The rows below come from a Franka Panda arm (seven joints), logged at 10 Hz.
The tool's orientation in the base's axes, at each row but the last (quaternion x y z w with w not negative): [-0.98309 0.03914 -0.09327 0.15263]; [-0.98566 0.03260 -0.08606 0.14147]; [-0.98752 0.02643 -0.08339 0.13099]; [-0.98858 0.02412 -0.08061 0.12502]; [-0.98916 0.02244 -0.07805 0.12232]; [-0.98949 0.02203 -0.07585 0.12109]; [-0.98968 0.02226 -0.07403 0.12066]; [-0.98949 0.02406 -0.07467 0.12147]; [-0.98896 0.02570 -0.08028 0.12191]
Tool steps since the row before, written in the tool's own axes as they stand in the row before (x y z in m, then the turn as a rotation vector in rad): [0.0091 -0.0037 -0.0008 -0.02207 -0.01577 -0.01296]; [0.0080 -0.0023 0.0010 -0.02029 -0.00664 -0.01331]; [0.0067 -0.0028 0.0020 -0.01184 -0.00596 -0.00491]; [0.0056 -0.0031 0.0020 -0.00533 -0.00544 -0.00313]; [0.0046 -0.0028 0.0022 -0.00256 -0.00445 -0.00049]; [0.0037 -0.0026 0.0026 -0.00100 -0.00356 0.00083]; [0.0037 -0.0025 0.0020 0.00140 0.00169 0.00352]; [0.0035 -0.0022 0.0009 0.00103 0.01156 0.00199]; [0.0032 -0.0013 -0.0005 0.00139 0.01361 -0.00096]
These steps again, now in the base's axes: [0.0089 0.0023 0.0034 -0.02339 0.01352 0.01319]; [0.0081 0.0018 0.0010 -0.02206 0.00452 0.01121]; [0.0070 0.0027 -0.0001 -0.01232 0.00538 0.00437]; [0.0059 0.0031 -0.0003 -0.00562 0.00486 0.00354]; [0.0050 0.0029 -0.0007 -0.00249 0.00436 0.00118]; [0.0041 0.0029 -0.0013 -0.00077 0.00371 -0.00008]; [0.0040 0.0027 -0.0008 0.00187 -0.00090 -0.00359]; [0.0037 0.0021 0.0002 0.00098 -0.01080 -0.00458]; [0.0031 0.0009 0.0013 0.00079 -0.01351 -0.00221]
